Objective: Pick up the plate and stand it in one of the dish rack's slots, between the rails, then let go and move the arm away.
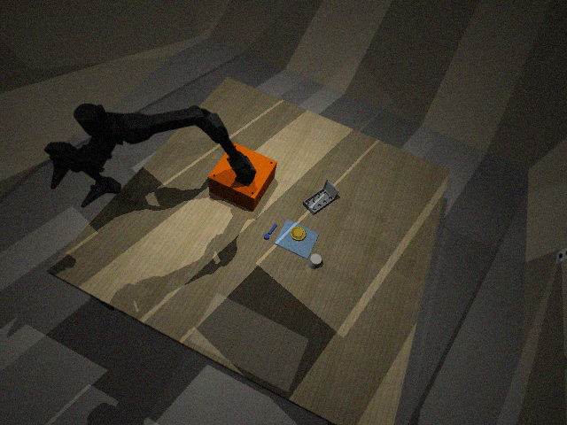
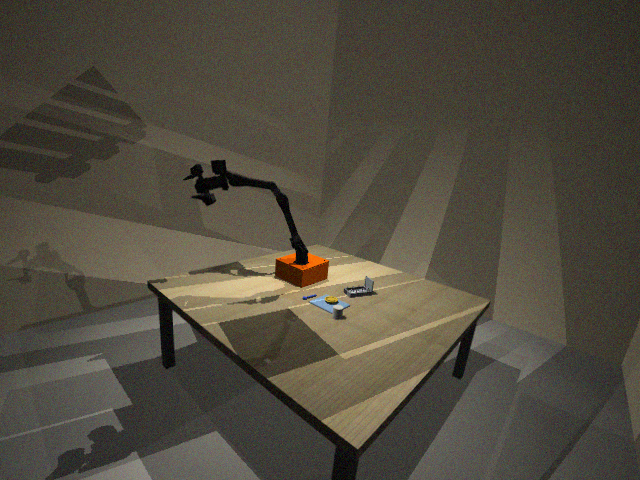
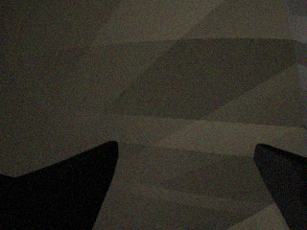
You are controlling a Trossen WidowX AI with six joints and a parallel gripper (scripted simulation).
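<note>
The yellow plate is 51 cm ahead of my gripper tip, 48 cm below it and 45 cm to the left of it. Round my gripper tip: light blue mat 52 cm ahead, 49 cm below, 44 cm to the left; white cup 62 cm ahead, 47 cm below, 37 cm to the left; grey dish rack 65 cm to the left, 53 cm ahead, 47 cm below.
</note>
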